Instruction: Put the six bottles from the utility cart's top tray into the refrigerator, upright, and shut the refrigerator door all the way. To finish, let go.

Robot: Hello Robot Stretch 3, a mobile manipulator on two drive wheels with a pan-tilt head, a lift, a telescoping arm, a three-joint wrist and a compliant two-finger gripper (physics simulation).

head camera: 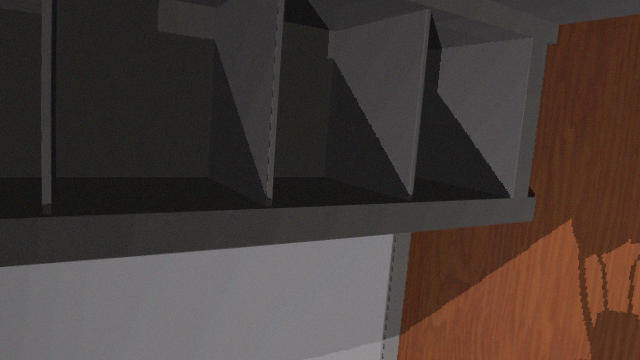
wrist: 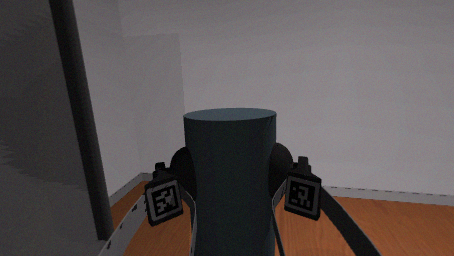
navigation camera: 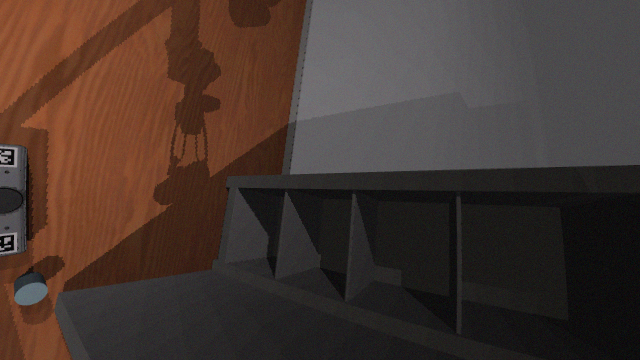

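Pixels of known places: gripper, fingertip midpoint: (wrist: 231, 163); robot's base at its link origin: (navigation camera: 2, 198).
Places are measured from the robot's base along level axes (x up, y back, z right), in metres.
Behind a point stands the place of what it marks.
Note:
In the wrist view my gripper (wrist: 231, 163) {x 1.045, y 0.018, z 0.421 m} is shut on a dark teal bottle (wrist: 230, 215) {x 1.025, y 0.017, z 0.381 m}, which stands upright between the two finger pads; its lower end is out of view. The refrigerator (head camera: 210, 232) {x 1.049, y -0.882, z -0.061 m} (navigation camera: 400, 179) {x 1.122, y -0.882, z -0.062 m} is open, with several shelves across its inside, seen sideways; no bottle shows on the visible shelves. Its open door (navigation camera: 165, 320) {x 0.494, y -0.308, z 0.398 m} reaches toward the bottom left of the navigation view. Another teal bottle (navigation camera: 31, 292) {x 0.143, y -0.053, z 0.304 m} stands on the floor near the door's lower corner. The cart does not show.
My base (navigation camera: 17, 200) {x 0.175, y -0.030, z 0.001 m} is at the left edge of the navigation view, near the standing bottle. A pale wall (head camera: 200, 305) {x 0.899, y -1.513, z -0.352 m} (navigation camera: 400, 65) {x 1.032, y -1.633, z -0.951 m} (wrist: 300, 75) {x 1.059, y 0.593, z 2.128 m} meets the wooden floor (head camera: 500, 300) {x 0.000, y -1.023, z -0.375 m} (navigation camera: 100, 115) {x 0.000, y -0.248, z -0.348 m} (wrist: 370, 220) {x 0.000, y 1.042, z 1.714 m}. A dark upright bar (wrist: 80, 100) {x 1.093, y -0.135, z 0.479 m} is left of the held bottle.

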